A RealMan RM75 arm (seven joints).
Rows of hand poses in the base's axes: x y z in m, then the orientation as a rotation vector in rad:
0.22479 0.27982 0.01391 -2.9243 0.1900 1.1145
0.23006 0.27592 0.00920 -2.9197 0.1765 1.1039
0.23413 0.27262 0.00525 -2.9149 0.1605 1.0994
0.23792 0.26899 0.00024 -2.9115 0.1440 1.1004
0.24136 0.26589 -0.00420 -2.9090 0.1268 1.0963
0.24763 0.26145 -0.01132 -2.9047 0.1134 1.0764
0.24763 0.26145 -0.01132 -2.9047 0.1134 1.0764
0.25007 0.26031 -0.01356 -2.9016 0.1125 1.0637
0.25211 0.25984 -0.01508 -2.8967 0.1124 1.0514
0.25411 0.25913 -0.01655 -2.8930 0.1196 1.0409
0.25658 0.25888 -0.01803 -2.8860 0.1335 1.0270
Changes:
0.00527 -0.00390 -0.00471 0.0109 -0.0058 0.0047
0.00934 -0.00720 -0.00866 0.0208 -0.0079 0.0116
0.01313 -0.01083 -0.01367 0.0280 -0.0068 0.0201
0.01657 -0.01393 -0.01811 0.0360 -0.0090 0.0288
0.02284 -0.01837 -0.02523 0.0491 -0.0207 0.0327
0.02284 -0.01837 -0.02523 0.0491 -0.0207 0.0327
0.02528 -0.01951 -0.02747 0.0557 -0.0282 0.0306
0.02732 -0.01998 -0.02899 0.0635 -0.0351 0.0274
0.02932 -0.02069 -0.03046 0.0678 -0.0411 0.0206
0.03179 -0.02094 -0.03194 0.0740 -0.0486 0.0082

